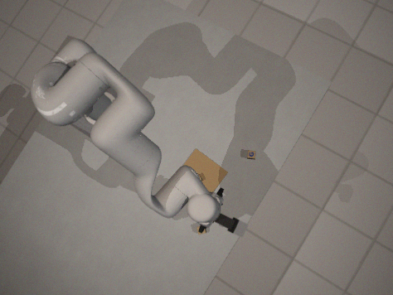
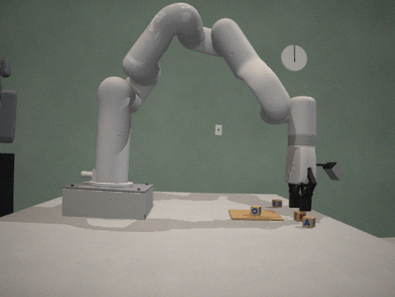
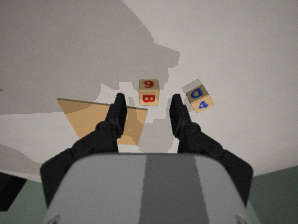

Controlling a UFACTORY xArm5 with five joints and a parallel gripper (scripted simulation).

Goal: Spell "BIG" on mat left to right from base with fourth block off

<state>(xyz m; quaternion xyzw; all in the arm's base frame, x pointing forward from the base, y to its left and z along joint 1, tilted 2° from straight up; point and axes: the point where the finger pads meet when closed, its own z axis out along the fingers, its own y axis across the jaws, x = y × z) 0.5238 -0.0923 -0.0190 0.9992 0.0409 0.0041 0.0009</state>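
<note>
Right now the mat is 110 mm behind my hand, 70 mm to the left of it and 50 mm below it.
</note>
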